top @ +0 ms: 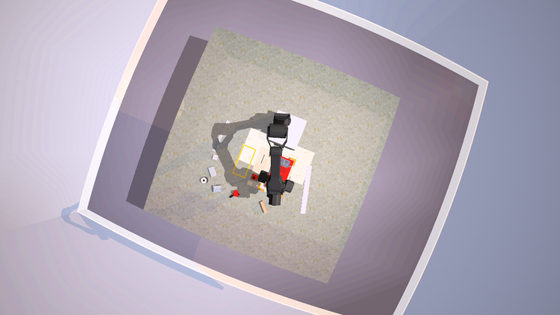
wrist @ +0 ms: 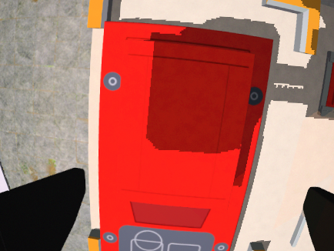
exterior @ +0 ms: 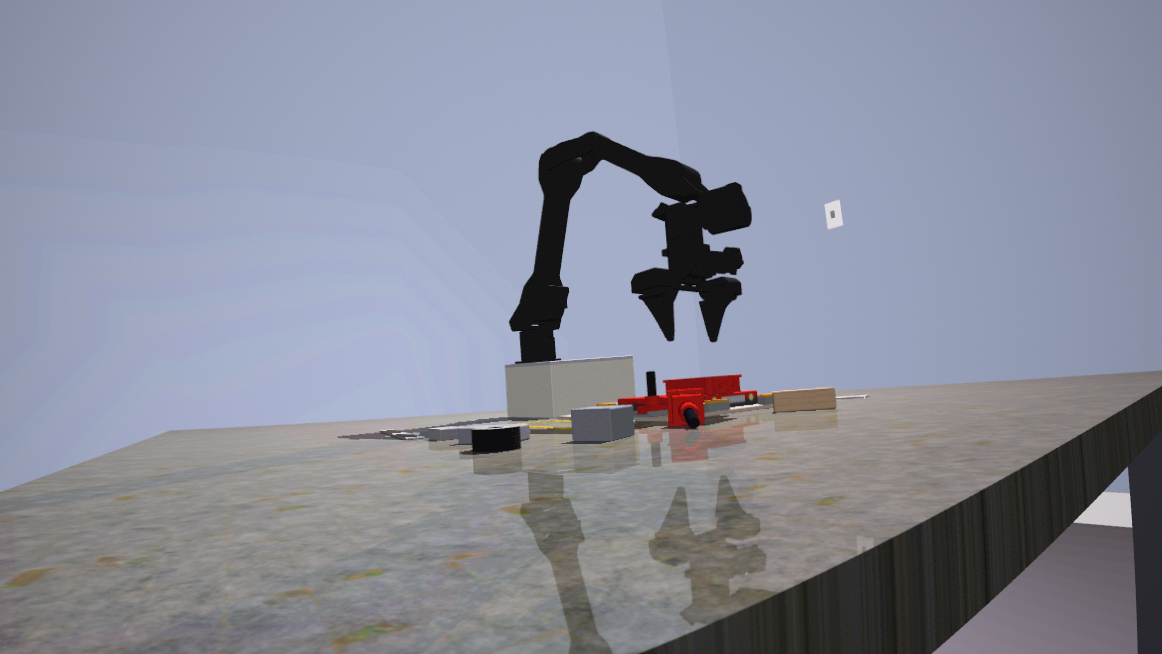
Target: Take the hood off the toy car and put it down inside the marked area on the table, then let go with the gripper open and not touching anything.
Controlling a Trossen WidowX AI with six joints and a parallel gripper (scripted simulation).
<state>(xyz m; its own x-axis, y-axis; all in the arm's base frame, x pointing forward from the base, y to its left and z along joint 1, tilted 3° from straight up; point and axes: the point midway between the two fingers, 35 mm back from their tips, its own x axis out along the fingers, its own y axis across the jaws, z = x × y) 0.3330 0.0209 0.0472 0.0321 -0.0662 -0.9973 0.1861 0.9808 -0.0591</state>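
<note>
Right now my gripper tip is 10 mm short of the red hood, 10 mm to the right of it and 60 mm above it. The rest, counted from my gripper tip: wooden block: 190 mm ahead, 50 mm to the right, 90 mm below; black wheel: 90 mm ahead, 440 mm to the right, 100 mm below.
</note>
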